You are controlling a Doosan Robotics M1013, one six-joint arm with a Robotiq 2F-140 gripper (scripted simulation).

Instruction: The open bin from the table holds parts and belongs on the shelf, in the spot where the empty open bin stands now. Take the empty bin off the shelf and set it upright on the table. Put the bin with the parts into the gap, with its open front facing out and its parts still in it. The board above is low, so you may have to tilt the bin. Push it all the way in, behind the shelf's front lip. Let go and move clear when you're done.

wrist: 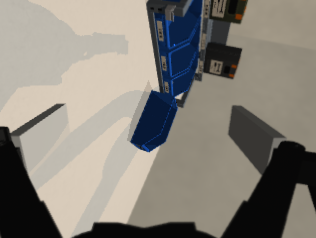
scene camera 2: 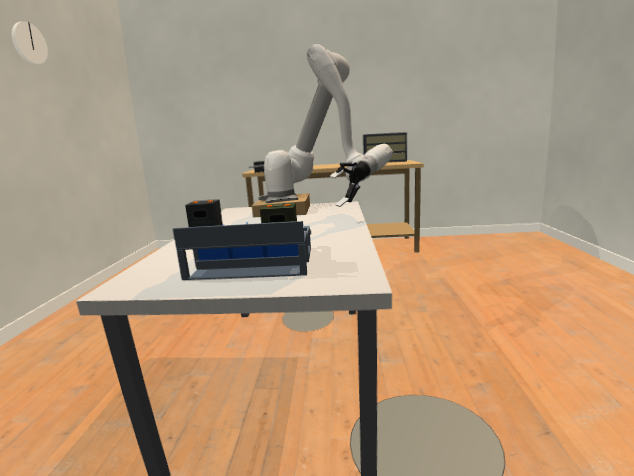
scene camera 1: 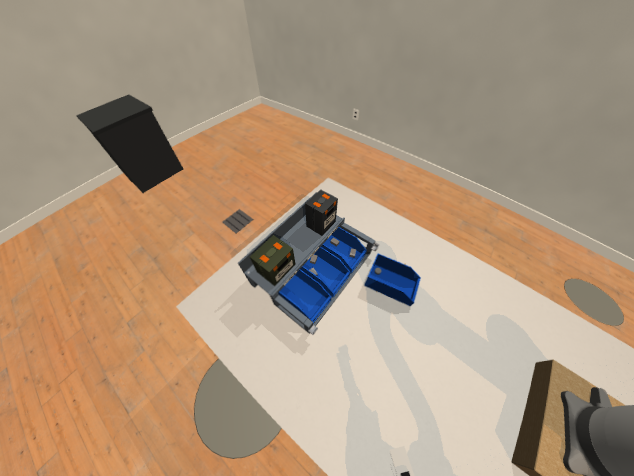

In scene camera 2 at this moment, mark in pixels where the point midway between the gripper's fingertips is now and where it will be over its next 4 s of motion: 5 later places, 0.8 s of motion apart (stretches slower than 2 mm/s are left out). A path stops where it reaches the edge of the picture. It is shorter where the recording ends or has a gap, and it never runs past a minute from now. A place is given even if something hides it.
My gripper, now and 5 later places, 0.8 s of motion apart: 335, 192; 329, 191; 318, 189; 306, 182; 290, 161; 274, 148
